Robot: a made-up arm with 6 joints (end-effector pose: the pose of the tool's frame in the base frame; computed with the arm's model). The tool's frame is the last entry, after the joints.
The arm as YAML. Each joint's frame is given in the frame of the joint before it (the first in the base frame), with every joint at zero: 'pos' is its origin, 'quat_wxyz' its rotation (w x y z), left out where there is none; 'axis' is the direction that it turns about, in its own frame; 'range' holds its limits. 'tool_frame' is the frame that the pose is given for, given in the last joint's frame.
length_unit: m
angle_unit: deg
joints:
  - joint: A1
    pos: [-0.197, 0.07, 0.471]
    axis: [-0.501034, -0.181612, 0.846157]
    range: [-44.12, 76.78]
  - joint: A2
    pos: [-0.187, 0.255, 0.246]
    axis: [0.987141, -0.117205, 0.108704]
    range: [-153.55, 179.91]
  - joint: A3
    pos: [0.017, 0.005, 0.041]
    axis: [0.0, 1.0, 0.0]
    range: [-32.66, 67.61]
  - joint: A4
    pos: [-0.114, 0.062, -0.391]
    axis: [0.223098, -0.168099, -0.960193]
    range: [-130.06, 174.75]
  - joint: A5
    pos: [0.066, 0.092, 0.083]
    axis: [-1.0, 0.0, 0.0]
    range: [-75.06, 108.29]
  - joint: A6
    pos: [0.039, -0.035, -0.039]
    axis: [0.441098, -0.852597, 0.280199]
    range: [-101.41, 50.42]
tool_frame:
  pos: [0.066, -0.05, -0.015]
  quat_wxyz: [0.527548, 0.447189, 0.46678, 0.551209]
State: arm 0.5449 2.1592 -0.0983 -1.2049 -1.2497 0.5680
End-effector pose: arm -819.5 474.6 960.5 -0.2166 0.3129 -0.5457 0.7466
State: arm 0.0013 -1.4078 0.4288 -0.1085 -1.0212 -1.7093
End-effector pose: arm -633.5 50.9 515.4 0.6555 0.5389 -0.4828 0.2163
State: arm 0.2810 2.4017 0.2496 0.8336 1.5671 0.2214
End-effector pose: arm -525.7 453.4 729.3 0.5455 0.4085 0.7296 0.0569
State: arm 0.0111 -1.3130 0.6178 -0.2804 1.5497 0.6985
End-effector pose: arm -507.6 208.4 486.0 -0.1528 0.9743 -0.1231 0.1109
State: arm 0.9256 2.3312 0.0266 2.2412 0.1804 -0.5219
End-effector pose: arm -978.9 256.1 566.5 -0.8383 -0.3666 0.3177 0.2491
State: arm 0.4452 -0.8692 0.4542 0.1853 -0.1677 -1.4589
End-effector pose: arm -577.5 0.4 473.4 0.4165 0.5803 -0.4548 0.5319
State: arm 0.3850 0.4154 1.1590 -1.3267 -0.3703 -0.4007
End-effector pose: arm -964.0 333.4 607.2 -0.2173 -0.7770 -0.3244 0.4937
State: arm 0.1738 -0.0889 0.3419 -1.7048 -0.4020 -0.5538
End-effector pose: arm -720.1 405.5 304.2 -0.0368 -0.9341 -0.2974 0.1941
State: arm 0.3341 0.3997 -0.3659 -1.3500 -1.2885 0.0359
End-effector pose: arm -533.0 635.7 264.9 -0.3110 -0.5586 -0.7207 0.2681
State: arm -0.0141 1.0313 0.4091 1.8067 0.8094 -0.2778
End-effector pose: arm -649.4 417.1 511.1 0.8919 0.3808 -0.1520 0.1906
